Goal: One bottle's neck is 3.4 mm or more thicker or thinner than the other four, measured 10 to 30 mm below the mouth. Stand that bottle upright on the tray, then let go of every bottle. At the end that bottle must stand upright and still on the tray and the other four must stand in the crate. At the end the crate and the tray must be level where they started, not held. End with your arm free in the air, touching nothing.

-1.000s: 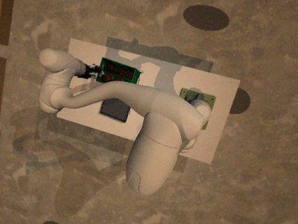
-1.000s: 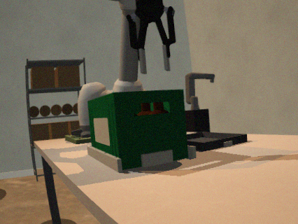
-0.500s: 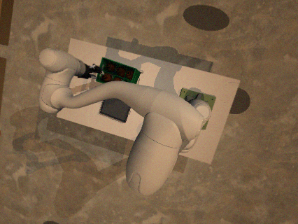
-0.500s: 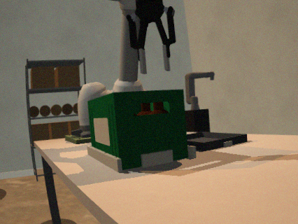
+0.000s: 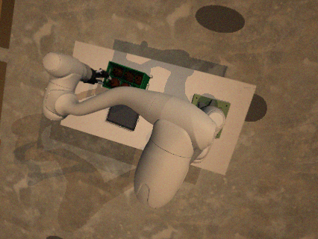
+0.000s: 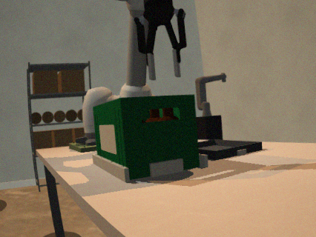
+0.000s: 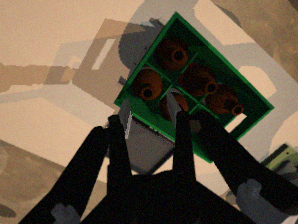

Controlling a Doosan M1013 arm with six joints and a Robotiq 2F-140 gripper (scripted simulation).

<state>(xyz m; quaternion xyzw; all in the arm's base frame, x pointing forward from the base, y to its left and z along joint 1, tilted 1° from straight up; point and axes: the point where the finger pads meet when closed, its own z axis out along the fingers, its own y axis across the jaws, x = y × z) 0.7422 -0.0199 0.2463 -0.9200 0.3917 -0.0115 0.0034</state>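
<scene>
The green crate is 17 cm below my hand, 9 cm behind it and 4 cm to the right of it. Round my hand: brown bottle: 17 cm below, 10 cm behind, 8 cm to the right; then dark tray: 24 cm below, 23 cm to the left, 11 cm behind.
</scene>
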